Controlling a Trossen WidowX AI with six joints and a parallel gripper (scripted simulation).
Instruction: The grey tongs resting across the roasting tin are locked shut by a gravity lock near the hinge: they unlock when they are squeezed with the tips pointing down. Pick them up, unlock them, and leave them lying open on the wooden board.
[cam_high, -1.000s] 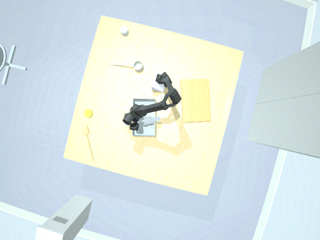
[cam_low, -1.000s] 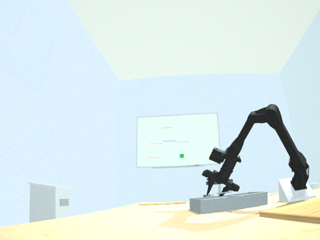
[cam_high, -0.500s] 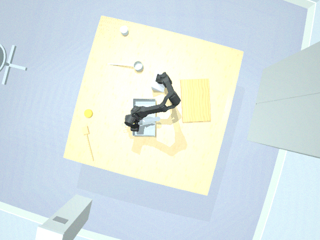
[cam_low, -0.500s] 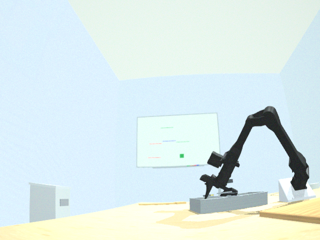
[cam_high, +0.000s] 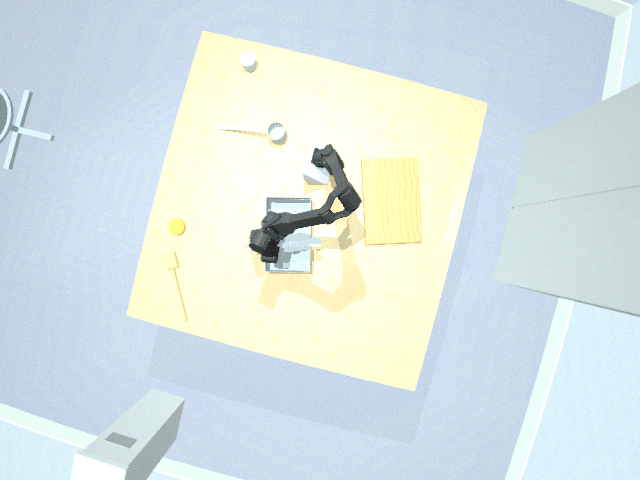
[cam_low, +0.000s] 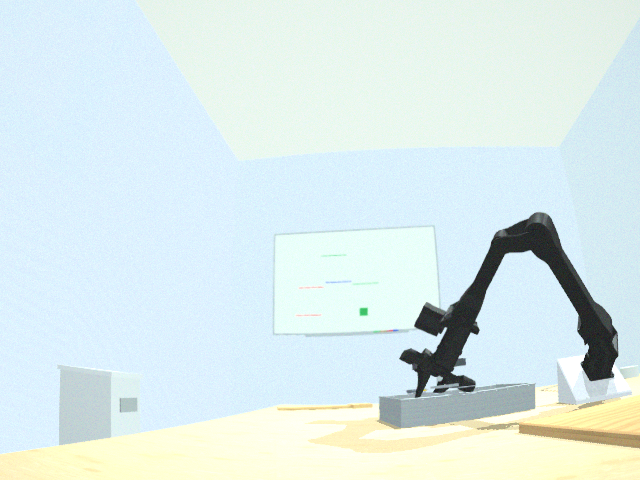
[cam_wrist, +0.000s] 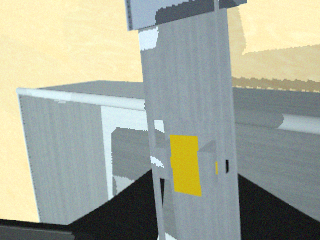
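Right now my gripper tip is 80 mm past the roasting tin and 40 mm to the right of it. From my gripper tip the other things lie so: yellow lock piece: 10 mm behind, 30 mm to the right, 30 mm above; then wooden board: 330 mm behind, 420 mm to the left, 20 mm below.
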